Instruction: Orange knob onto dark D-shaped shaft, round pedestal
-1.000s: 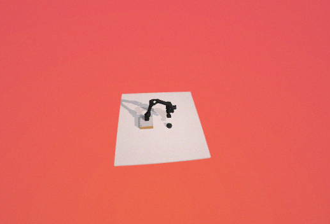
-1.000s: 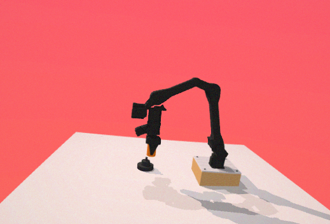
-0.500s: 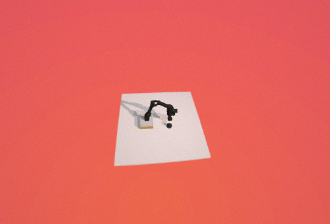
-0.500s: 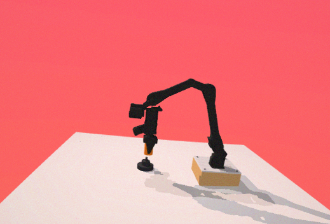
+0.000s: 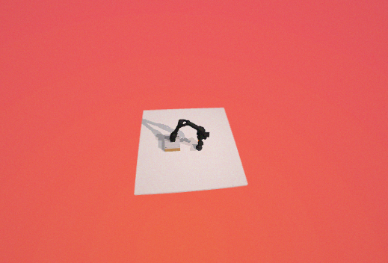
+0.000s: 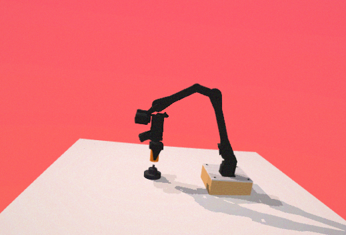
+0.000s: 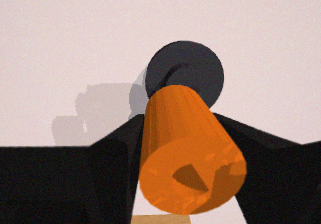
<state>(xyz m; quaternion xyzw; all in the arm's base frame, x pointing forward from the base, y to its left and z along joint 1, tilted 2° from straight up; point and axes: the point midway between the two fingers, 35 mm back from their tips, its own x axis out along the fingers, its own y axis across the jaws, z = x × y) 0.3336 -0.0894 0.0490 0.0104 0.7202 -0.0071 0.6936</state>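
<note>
Now: gripper tip 70 mm above the round pedestal and 20 mm to the left of it. Round my gripper tip: orange knob 20 mm above.
</note>
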